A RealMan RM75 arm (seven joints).
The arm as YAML. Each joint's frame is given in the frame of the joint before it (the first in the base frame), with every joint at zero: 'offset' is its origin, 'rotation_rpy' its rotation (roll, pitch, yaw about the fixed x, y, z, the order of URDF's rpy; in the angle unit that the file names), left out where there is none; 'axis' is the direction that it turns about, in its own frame. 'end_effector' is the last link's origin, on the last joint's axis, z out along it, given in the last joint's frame.
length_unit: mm
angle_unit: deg
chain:
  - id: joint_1
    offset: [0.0, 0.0, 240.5]
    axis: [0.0, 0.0, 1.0]
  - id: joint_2
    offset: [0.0, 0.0, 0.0]
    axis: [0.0, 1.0, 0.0]
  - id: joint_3
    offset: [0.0, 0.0, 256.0]
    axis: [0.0, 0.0, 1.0]
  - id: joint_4
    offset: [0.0, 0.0, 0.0]
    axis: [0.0, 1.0, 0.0]
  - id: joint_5
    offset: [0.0, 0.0, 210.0]
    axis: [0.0, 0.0, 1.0]
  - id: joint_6
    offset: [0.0, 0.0, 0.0]
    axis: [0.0, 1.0, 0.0]
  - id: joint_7
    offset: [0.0, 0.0, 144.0]
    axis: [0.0, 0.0, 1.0]
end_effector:
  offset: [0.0, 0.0, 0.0]
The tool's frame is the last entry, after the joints.
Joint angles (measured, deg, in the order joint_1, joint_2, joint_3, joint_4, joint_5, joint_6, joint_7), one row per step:
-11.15 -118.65 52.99 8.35 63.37 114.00 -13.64
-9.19 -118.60 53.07 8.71 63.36 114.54 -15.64
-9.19 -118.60 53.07 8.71 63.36 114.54 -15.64
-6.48 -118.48 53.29 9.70 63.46 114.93 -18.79
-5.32 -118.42 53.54 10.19 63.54 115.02 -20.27
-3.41 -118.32 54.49 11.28 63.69 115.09 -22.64
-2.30 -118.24 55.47 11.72 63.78 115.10 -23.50
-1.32 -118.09 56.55 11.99 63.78 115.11 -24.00
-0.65 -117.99 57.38 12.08 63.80 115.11 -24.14
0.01 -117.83 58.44 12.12 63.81 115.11 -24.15
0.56 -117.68 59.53 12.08 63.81 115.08 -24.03
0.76 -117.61 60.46 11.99 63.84 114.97 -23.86
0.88 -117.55 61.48 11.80 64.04 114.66 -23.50
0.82 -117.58 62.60 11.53 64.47 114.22 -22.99
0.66 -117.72 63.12 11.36 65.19 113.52 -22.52
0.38 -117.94 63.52 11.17 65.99 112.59 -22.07
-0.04 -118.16 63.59 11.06 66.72 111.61 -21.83
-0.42 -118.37 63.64 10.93 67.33 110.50 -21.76
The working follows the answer.
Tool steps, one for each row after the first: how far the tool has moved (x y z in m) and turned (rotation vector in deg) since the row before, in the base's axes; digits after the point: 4 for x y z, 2 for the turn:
-0.0055 -0.0103 0.0015 -1.25 -1.30 1.55
0.0000 0.0000 0.0000 0.00 0.00 0.00
-0.0072 -0.0134 0.0025 -2.02 -1.56 2.06
-0.0028 -0.0058 0.0007 -1.11 -0.67 0.84
-0.0037 -0.0094 0.0005 -2.16 -0.84 1.00
-0.0018 -0.0062 -0.0010 -1.36 -0.21 0.46
-0.0017 -0.0058 -0.0009 -1.18 -0.02 0.37
-0.0011 -0.0043 -0.0011 -0.81 0.07 0.24
-0.0010 -0.0046 -0.0013 -0.94 0.18 0.13
-0.0008 -0.0042 -0.0016 -0.91 0.22 0.07
0.0000 -0.0021 -0.0019 -0.79 0.19 -0.13
0.0000 -0.0020 -0.0029 -0.98 0.40 -0.13
0.0007 -0.0015 -0.0043 -1.24 0.49 -0.33
0.0005 -0.0002 -0.0044 -1.01 0.62 -0.14
0.0006 0.0006 -0.0050 -1.04 0.68 -0.06
0.0005 0.0020 -0.0042 -0.80 0.62 0.01
0.0001 0.0020 -0.0041 -0.82 0.59 0.26

Tool pose at each row, in the base's axes (x y z in m, rotation vector in deg; rounded; the steps above come from the unrounded poses):
-0.2945 0.1956 0.0101 -108.81 4.92 -67.66
-0.3000 0.1852 0.0116 -108.84 2.01 -68.14
-0.3000 0.1852 0.0116 -108.84 2.01 -68.14
-0.3072 0.1719 0.0141 -109.24 -2.01 -68.66
-0.3100 0.1661 0.0148 -109.61 -3.84 -68.95
-0.3137 0.1567 0.0152 -110.73 -6.57 -69.47
-0.3155 0.1505 0.0143 -111.65 -7.97 -69.58
-0.3172 0.1447 0.0134 -112.55 -9.08 -69.53
-0.3183 0.1403 0.0123 -113.22 -9.79 -69.42
-0.3193 0.1358 0.0110 -114.09 -10.43 -69.28
-0.3201 0.1316 0.0095 -114.97 -10.96 -69.13
-0.3200 0.1295 0.0076 -115.81 -11.25 -69.11
-0.3200 0.1275 0.0047 -116.93 -11.55 -68.90
-0.3193 0.1260 0.0004 -118.38 -11.79 -68.74
-0.3188 0.1258 -0.0039 -119.64 -12.00 -68.30
-0.3182 0.1264 -0.0090 -120.94 -12.29 -67.73
-0.3177 0.1284 -0.0132 -121.97 -12.52 -67.15
-0.3177 0.1304 -0.0173 -122.92 -13.05 -66.45

